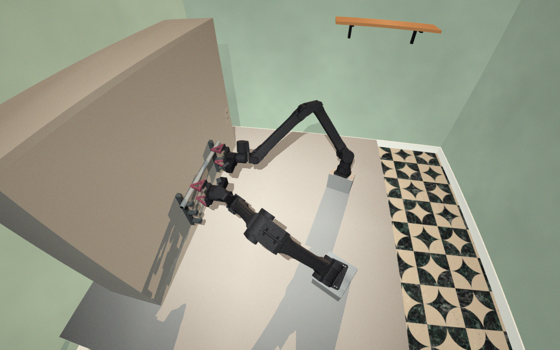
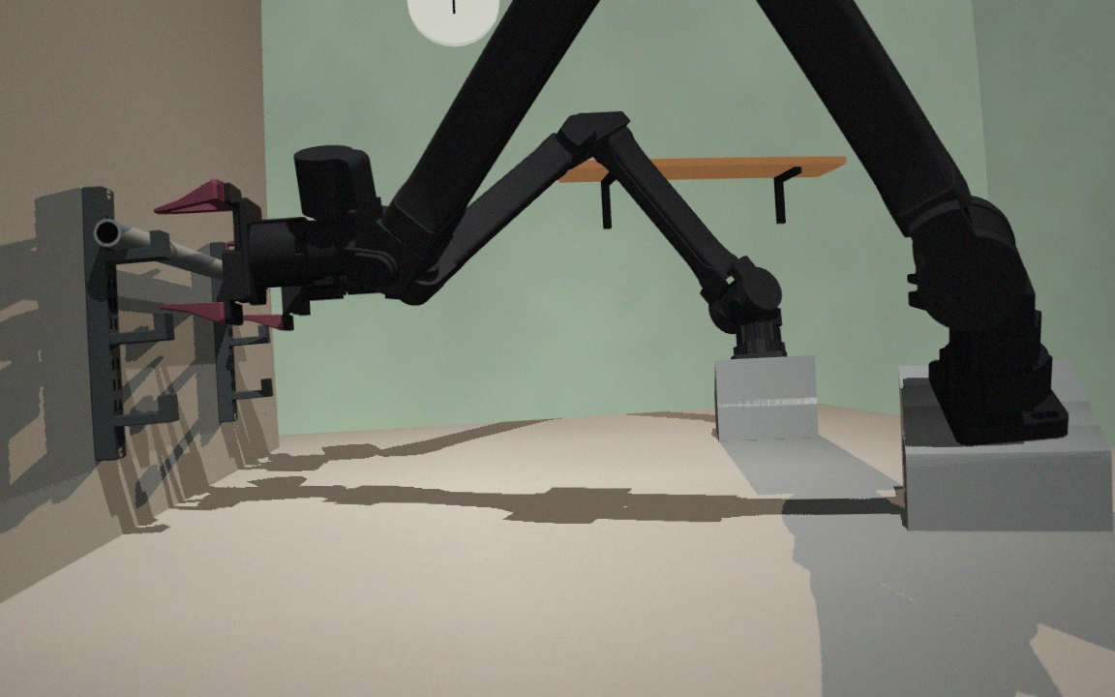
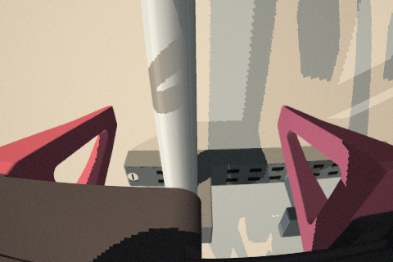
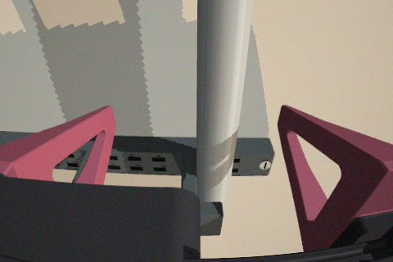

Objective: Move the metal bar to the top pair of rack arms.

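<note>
Right now the grey metal bar is 10 mm ahead of my right hand, 140 mm to the left of it and 10 mm above it. From my right hand the other things lie so: tall tan wall panel 190 mm ahead, 180 mm to the left, 180 mm above.
Right now the grey metal bar is 2 cm ahead of my left hand, 14 cm to the right of it and 1 cm above it. From my left hand the other things lie so: tall tan wall panel 20 cm ahead, 9 cm to the right, 18 cm above.
</note>
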